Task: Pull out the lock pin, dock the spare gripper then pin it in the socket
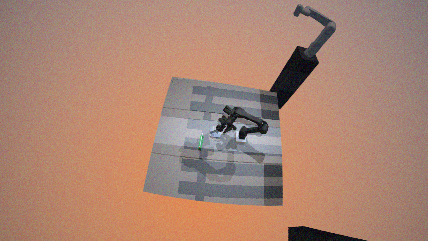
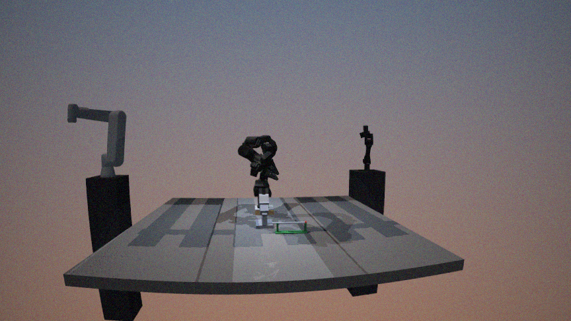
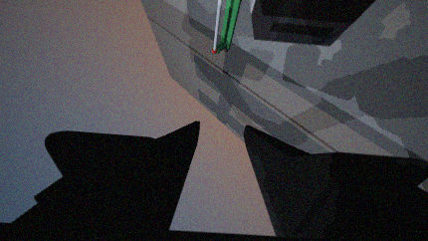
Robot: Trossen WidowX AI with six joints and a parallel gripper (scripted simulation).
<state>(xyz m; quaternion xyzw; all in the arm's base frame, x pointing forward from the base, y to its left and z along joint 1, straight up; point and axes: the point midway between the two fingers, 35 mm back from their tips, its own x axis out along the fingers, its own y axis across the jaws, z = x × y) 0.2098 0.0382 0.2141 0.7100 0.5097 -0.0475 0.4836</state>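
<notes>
The green bracket is 17 cm ahead of my gripper tip, 4 cm to the left of it and 20 cm below it. Also, from my gripper tip: spare gripper: 3 cm ahead, 7 cm to the right, 11 cm below; then socket: 5 cm ahead, 7 cm to the right, 17 cm below.
</notes>
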